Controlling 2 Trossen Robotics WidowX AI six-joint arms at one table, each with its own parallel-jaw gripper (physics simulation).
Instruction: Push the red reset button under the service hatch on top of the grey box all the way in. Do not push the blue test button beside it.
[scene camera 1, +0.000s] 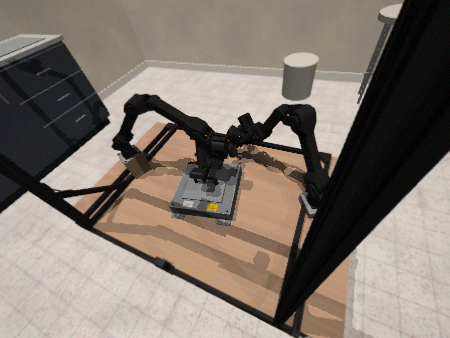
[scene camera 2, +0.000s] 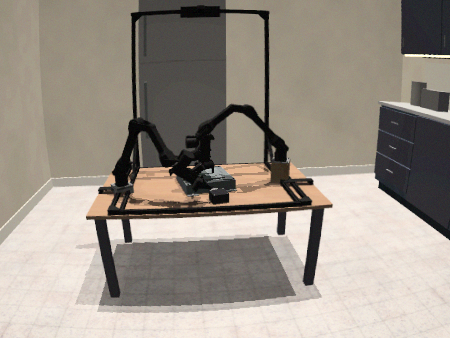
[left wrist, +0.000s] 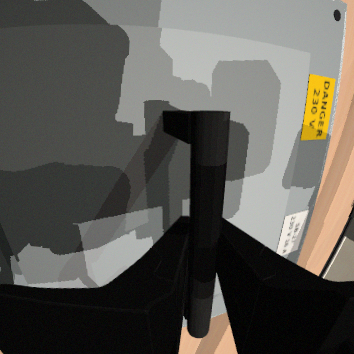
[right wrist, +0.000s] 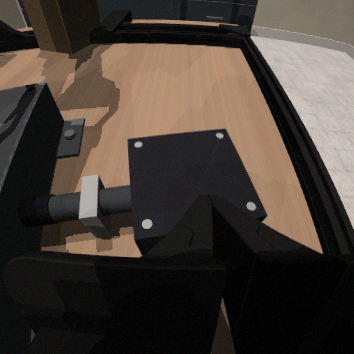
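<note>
The grey box (scene camera 1: 197, 207) (scene camera 2: 225, 182) (left wrist: 253, 21) lies flat in the middle of the table. The service hatch (scene camera 1: 213, 197) (left wrist: 246, 67) on its top lies flat and closed. My left gripper (scene camera 1: 203, 177) (scene camera 2: 208, 168) (left wrist: 199, 223) reaches down onto the hatch and is shut on the black hatch handle (left wrist: 209, 154). My right gripper (scene camera 1: 233, 147) (scene camera 2: 198, 184) (right wrist: 206, 203) is shut and empty; it hovers low beside the box's far edge. The red and blue buttons are hidden under the hatch.
A yellow danger label (scene camera 1: 211, 207) (left wrist: 317, 107) and a white label (scene camera 1: 188, 203) (left wrist: 294, 232) mark the box top. A brown block (scene camera 1: 138, 164) (scene camera 2: 280, 172) stands at the left arm's base. A black frame (scene camera 1: 106, 204) rims the table, with a small black box (scene camera 1: 164, 264) (scene camera 2: 218, 196) on it.
</note>
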